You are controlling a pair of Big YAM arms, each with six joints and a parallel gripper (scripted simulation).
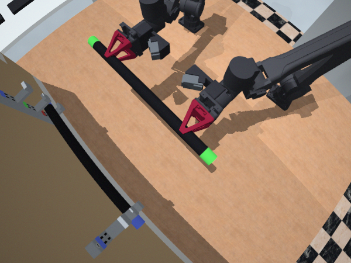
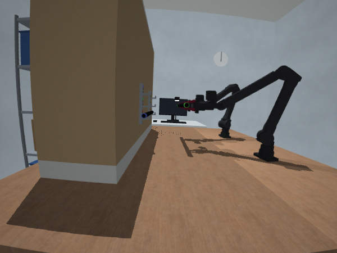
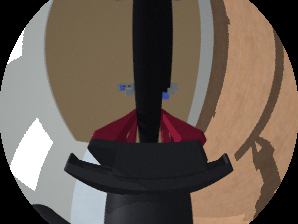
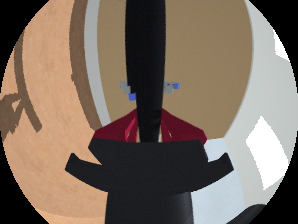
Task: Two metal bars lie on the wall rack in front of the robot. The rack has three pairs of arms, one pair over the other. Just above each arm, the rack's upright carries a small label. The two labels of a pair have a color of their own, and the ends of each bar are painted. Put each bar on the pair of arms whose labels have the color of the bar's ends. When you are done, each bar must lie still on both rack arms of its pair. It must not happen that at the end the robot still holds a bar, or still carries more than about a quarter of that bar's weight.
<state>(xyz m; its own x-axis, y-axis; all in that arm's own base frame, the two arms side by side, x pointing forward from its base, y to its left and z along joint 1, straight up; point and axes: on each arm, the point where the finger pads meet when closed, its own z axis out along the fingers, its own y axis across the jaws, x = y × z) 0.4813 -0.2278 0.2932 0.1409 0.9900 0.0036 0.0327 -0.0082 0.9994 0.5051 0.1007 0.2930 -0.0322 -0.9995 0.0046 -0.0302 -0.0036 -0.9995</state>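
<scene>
My left hand is 15 cm to the left of the green-ended bar. From my left hand the other things lie so: brown wall 43 cm ahead, 16 cm above, 14 cm to the right; blue-ended bar 25 cm ahead, 16 cm to the right, 8 cm below.
</scene>
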